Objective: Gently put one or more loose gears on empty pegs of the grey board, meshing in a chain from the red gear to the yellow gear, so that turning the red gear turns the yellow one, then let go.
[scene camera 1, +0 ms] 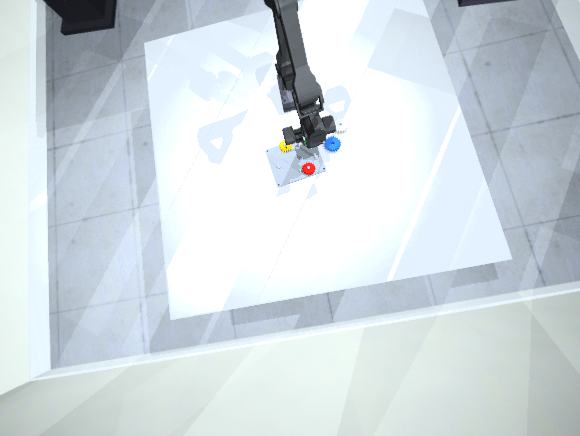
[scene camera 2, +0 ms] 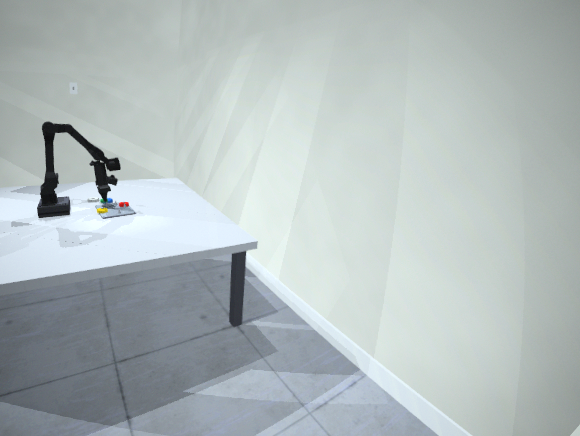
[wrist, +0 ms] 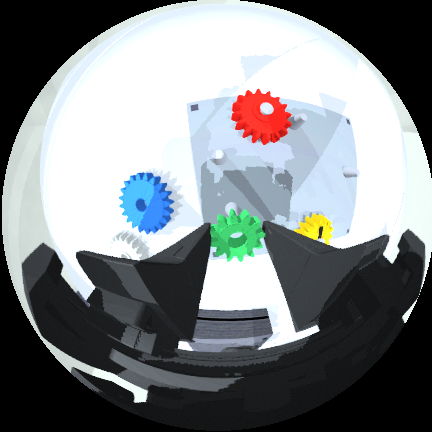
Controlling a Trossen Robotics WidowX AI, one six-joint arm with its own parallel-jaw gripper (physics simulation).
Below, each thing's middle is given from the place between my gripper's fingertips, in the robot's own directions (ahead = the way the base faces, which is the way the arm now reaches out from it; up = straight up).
My hand is 50 mm short of the grey board point(scene camera 1: 290, 162), 60 mm to the left of it and 30 mm above it. From my hand the other things lie so: red gear point(wrist: 246, 110) 100 mm ahead, 10 mm to the right, 20 mm below; green gear point(wrist: 220, 233) 10 mm behind; blue gear point(wrist: 141, 187) 90 mm to the left, 30 mm below.
